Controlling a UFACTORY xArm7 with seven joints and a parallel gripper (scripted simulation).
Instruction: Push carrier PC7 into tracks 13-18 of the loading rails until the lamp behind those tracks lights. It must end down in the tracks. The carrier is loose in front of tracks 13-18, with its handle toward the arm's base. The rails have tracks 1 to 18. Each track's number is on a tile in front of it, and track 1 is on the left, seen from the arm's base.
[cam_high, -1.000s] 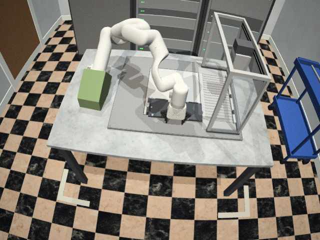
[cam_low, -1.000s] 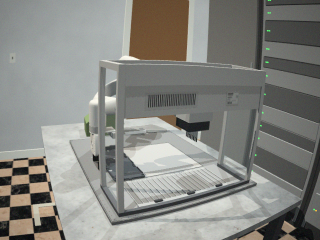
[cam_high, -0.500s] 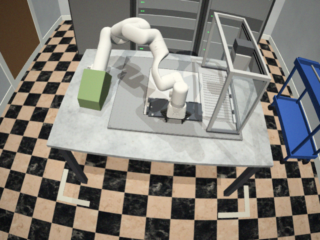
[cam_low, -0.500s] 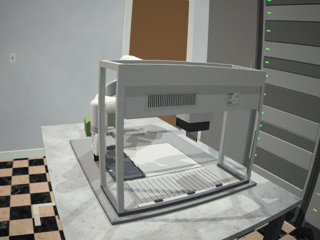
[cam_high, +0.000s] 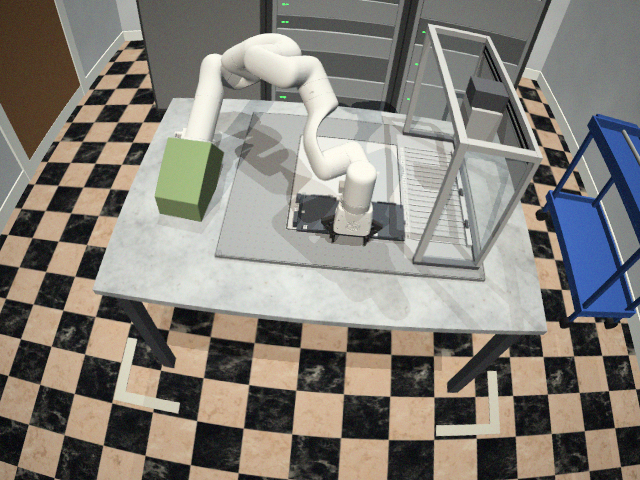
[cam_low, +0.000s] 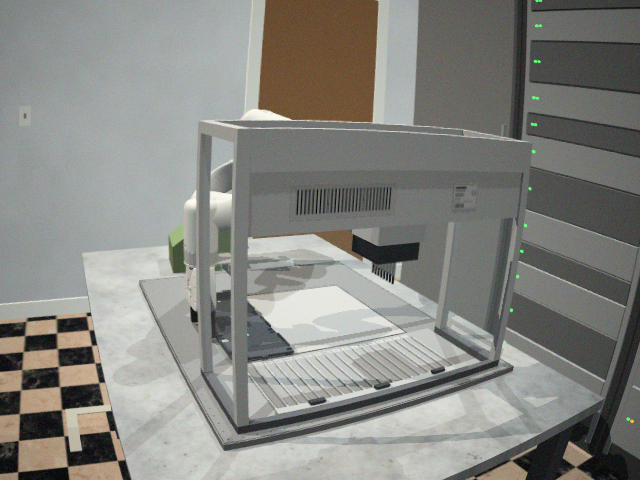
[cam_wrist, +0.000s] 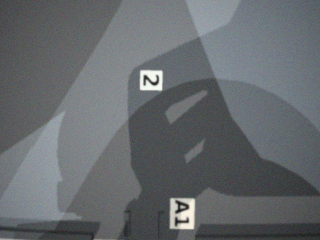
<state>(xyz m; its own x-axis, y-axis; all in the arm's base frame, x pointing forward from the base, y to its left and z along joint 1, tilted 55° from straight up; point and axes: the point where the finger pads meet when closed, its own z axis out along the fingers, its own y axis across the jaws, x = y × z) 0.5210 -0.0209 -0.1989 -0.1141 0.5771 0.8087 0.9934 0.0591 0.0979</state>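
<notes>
Now: hand 80 mm to the right of the carrier PC7.
</notes>
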